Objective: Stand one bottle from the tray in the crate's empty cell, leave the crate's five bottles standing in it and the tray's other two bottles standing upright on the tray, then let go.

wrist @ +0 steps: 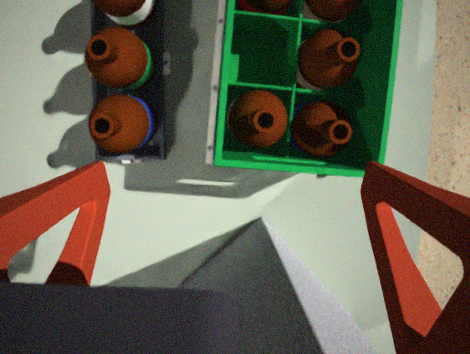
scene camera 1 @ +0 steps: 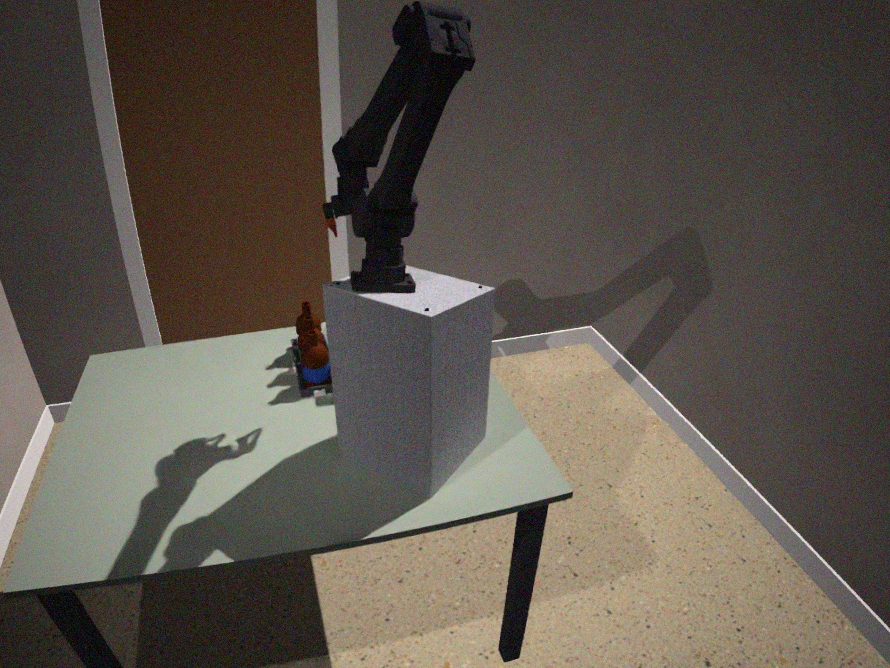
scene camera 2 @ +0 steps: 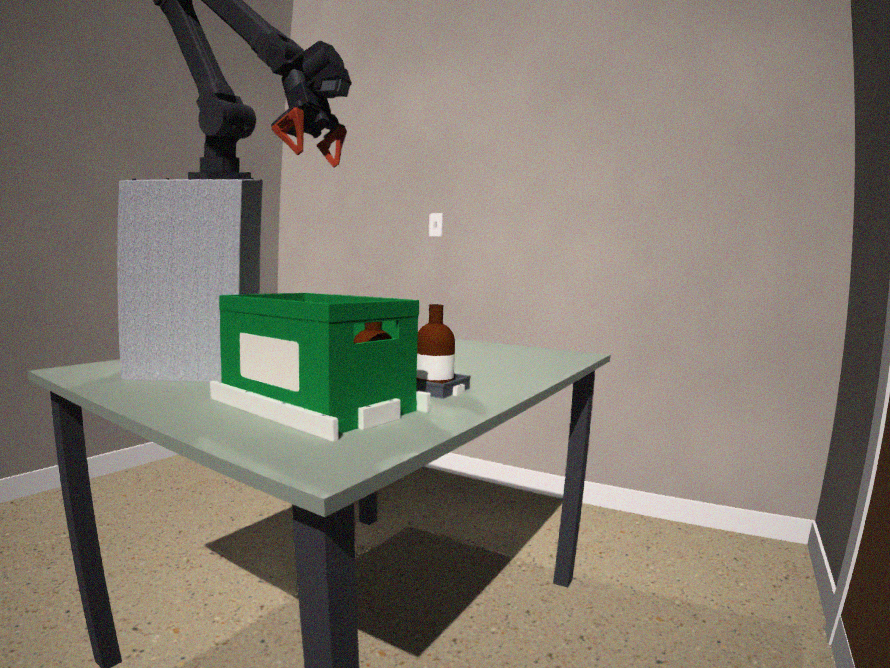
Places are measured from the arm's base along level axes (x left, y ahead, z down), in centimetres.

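Where they show: gripper, fingertip midpoint: (wrist: 235, 175) (scene camera 2: 318, 159); arm's base at its link origin: (scene camera 1: 382, 285) (scene camera 2: 219, 179).
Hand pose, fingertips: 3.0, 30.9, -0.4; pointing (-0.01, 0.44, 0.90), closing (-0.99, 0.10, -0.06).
Each offset is from my fingertips to the top centre of the thing, as dx, dy, dz. "pt": to the spot under its first point. Level surfaces: height alone.
My gripper (scene camera 1: 332, 230) (scene camera 2: 317, 158) (wrist: 235, 175) is open and empty, high above the table. In the wrist view the green crate @[-8.7, +10.6, +24.7] (scene camera 2: 368, 381) (wrist: 389, 100) shows ahead on the right. Its empty cell @[pt -5.9, +12.1, +41.4] (wrist: 266, 50) is in the left column, second from the near end. Brown bottles @[-4.6, +1.9, +25.9] (wrist: 257, 119) @[-13.1, +1.6, +25.9] (wrist: 322, 132) @[-12.9, +10.6, +25.9] (wrist: 328, 59) @[pt -12.0, +16.6, +30.7] (wrist: 332, 5) @[pt -3.7, +16.0, +32.1] (wrist: 262, 4) stand in the other cells. On the dark tray @[pt +11.2, +22.2, +40.7] (scene camera 2: 445, 389) (wrist: 158, 115) stand a blue-labelled bottle @[+12.8, -0.2, +26.2] (scene camera 1: 314, 353) (wrist: 120, 124), a green-labelled bottle @[+13.7, +8.1, +26.2] (wrist: 120, 59) and a white-labelled bottle @[+14.4, +17.2, +26.2] (scene camera 2: 435, 341) (wrist: 122, 7). The crate is hidden in scene camera 1.
The arm's pale block (scene camera 1: 388, 373) (scene camera 2: 179, 280) stands on the table @[dz +42.2] (scene camera 1: 251, 503) (scene camera 2: 287, 460) at the crate's near side in the wrist view. White strips (scene camera 2: 273, 413) (scene camera 2: 379, 413) edge the crate's base. A narrow gap separates tray and crate.
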